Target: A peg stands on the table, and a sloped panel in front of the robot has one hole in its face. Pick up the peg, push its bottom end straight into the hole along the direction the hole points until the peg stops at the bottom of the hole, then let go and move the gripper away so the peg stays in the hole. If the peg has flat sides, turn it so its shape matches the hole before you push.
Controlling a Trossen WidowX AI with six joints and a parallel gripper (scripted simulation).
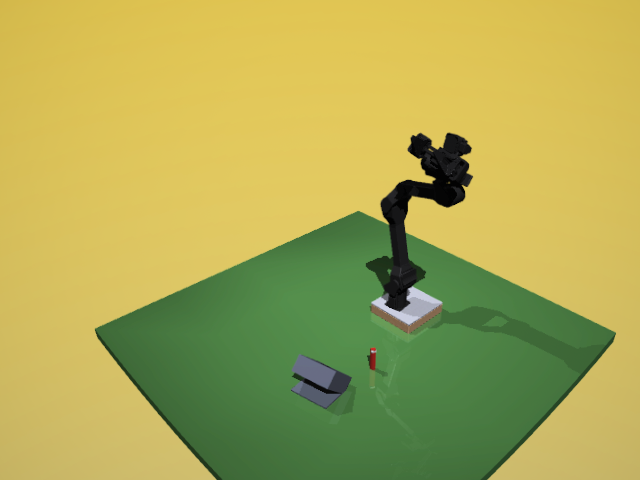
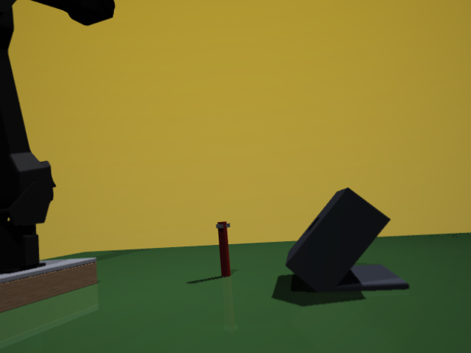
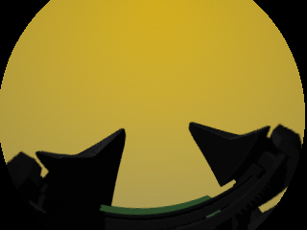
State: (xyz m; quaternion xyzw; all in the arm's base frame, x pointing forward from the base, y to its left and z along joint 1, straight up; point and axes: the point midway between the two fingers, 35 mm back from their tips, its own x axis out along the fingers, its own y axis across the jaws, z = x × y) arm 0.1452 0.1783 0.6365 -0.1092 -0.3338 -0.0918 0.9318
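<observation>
The red peg lies 64 cm below my gripper tip, 11 cm ahead of it and 6 cm to the right of it. Round my gripper tip: flat foot: 70 cm below, 29 cm ahead, 13 cm to the right; then dark grey sloped panel: 65 cm below, 27 cm ahead, 13 cm to the right.
</observation>
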